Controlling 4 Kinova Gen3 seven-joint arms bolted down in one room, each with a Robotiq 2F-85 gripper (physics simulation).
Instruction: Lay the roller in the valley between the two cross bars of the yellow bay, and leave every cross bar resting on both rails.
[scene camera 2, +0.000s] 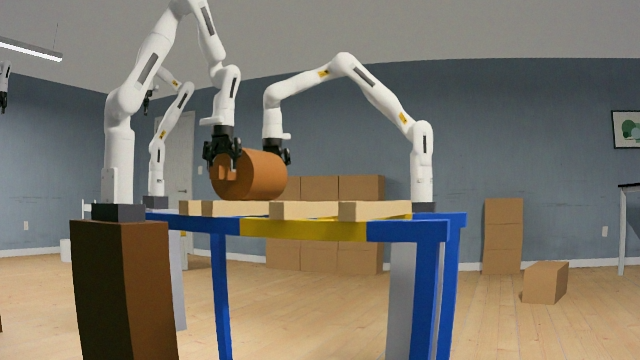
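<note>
The brown roller (265, 175) lies sideways, low over the left part of the row of pale cross bars; whether it touches them cannot be told. Cross bars (190, 208) (240, 208) (305, 210) (382, 210) lie across the blue frame. Two show at the yellow bay (300, 228); their far ends are hard to see. The near left arm's gripper (222, 163) is at the roller's near end tab, its grip unclear. The right arm's gripper (278, 156) is at the far end, partly hidden by the roller. The back left gripper (146, 110) and far left gripper (4, 109) hang away from the frame, their opening unclear.
The blue frame (407, 231) stands on legs. The near left arm stands on a dark brown pedestal (150, 290) beside it. Stacked cartons (320, 257) stand behind the frame; more cartons (502, 235) and a single box (540, 284) stand at the right.
</note>
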